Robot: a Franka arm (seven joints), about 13 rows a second.
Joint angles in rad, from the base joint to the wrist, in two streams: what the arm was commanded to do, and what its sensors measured. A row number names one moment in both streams.
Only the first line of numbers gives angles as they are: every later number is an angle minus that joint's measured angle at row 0.
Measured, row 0:
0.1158 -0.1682 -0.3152 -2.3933 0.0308 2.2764 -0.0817
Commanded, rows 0 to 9:
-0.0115 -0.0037 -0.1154 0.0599 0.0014 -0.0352 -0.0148
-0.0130 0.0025 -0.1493 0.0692 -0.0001 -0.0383 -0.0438
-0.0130 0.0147 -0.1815 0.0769 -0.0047 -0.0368 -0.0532
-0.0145 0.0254 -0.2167 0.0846 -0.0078 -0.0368 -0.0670
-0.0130 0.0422 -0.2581 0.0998 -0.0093 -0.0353 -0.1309
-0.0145 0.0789 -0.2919 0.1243 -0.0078 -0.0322 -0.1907
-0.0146 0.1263 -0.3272 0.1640 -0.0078 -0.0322 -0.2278
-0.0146 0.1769 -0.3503 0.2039 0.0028 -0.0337 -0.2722
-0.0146 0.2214 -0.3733 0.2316 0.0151 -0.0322 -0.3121
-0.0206 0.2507 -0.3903 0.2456 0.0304 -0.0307 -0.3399
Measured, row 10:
-0.0216 0.1473 -0.3622 0.1642 -0.0026 -0.0125 -0.2774
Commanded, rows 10 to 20:
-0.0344 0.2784 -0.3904 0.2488 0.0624 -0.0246 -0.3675
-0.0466 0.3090 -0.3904 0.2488 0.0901 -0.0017 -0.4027
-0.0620 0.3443 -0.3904 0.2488 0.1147 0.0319 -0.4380
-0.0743 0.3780 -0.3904 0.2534 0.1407 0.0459 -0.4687
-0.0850 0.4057 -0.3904 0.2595 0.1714 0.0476 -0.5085
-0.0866 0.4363 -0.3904 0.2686 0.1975 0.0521 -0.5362
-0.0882 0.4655 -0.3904 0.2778 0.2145 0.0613 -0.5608
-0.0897 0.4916 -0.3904 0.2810 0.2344 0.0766 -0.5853
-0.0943 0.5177 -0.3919 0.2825 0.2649 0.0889 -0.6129
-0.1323 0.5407 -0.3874 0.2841 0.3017 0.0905 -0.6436
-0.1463 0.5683 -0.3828 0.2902 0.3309 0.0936 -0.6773
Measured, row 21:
-0.1008 0.5091 -0.3891 0.2526 0.2729 0.0923 -0.6030
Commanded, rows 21 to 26:
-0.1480 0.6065 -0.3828 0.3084 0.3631 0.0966 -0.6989
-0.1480 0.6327 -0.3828 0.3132 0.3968 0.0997 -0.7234
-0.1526 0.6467 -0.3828 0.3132 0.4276 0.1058 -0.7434
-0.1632 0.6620 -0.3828 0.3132 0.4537 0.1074 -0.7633
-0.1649 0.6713 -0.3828 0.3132 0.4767 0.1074 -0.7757
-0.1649 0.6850 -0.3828 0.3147 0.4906 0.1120 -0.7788
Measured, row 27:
-0.1478 0.6542 -0.3884 0.2859 0.4492 0.1094 -0.7442
